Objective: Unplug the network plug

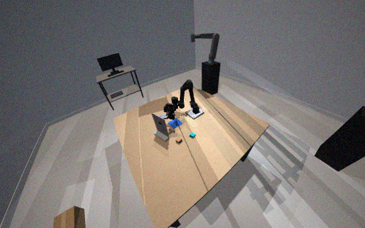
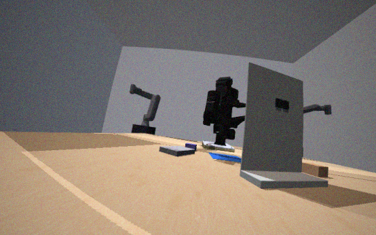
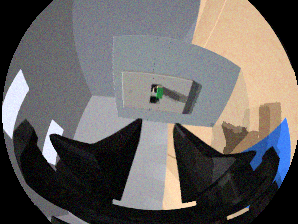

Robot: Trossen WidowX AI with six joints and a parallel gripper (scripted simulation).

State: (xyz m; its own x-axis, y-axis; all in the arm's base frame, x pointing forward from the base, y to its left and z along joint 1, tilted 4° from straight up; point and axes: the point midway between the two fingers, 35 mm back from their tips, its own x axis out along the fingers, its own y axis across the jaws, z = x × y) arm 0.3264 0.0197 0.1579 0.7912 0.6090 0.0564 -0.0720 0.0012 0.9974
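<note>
Right now my gripper tip is 7 cm short of the network plug and 3 cm to the right of it. The rest, counted from my gripper tip: blue marked square (16 cm below, 9 cm behind, 4 cm to the right); then grey upright panel (9 cm ahead, 5 cm below, 4 cm to the left); then brown block (19 cm to the left, 15 cm below, 1 cm behind).
</note>
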